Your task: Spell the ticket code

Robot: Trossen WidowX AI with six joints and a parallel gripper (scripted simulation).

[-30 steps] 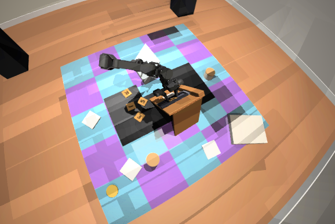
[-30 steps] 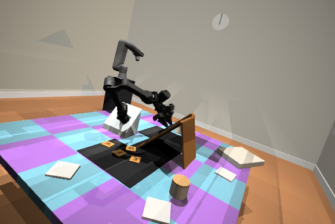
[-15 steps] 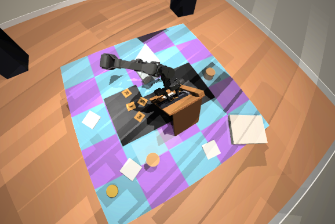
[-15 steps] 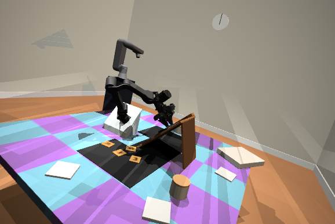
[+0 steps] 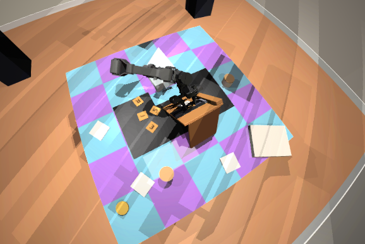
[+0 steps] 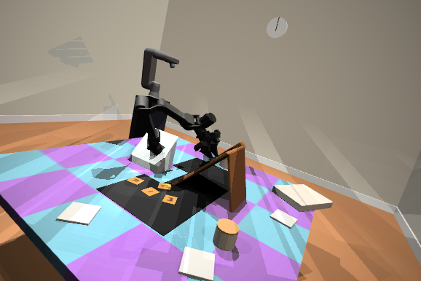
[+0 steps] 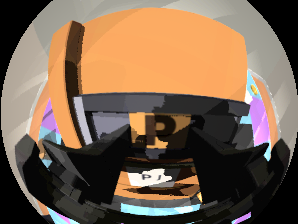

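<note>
Right now the white ticket is 6 cm behind my gripper tip and 8 cm below it. Round my gripper tip: black mat 15 cm behind, 4 cm to the right, 17 cm below; then letter tile 14 cm behind, 26 cm to the right, 17 cm below; then orange letter tile marked p right at my gripper tip.
</note>
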